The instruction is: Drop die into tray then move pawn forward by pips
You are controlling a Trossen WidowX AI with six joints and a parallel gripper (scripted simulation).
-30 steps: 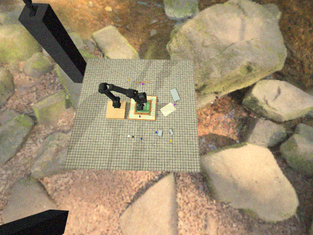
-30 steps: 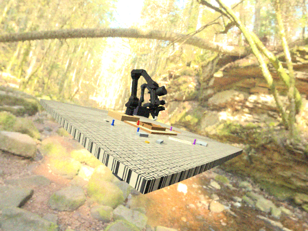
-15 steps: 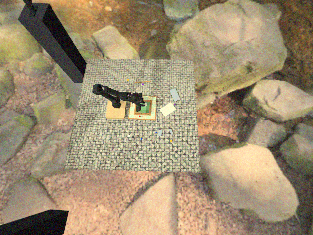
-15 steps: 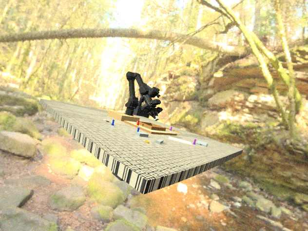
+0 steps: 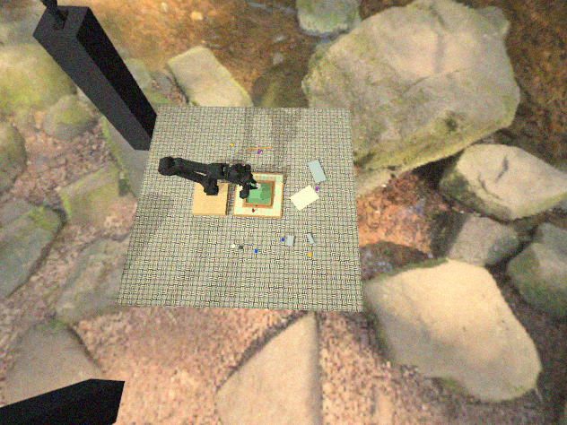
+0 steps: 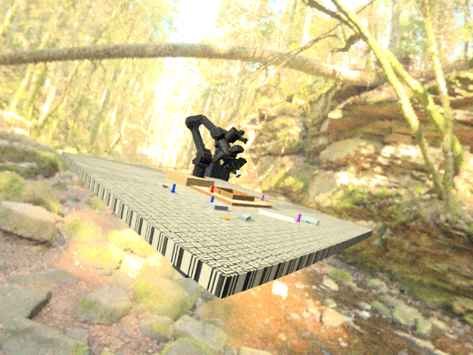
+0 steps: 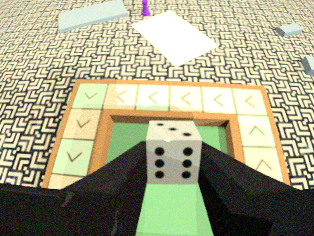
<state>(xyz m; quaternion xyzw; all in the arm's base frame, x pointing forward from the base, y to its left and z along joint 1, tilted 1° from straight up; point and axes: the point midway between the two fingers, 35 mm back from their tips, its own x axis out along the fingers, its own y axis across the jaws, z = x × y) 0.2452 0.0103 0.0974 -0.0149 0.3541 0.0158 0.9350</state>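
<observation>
My gripper tip is right at the white die. Round my gripper tip: red pawn: 110 mm to the right, 90 mm below, 20 mm behind; then grey-blue slab: 340 mm ahead, 180 mm to the left, 110 mm below; then white card: 270 mm ahead, 120 mm below.
</observation>
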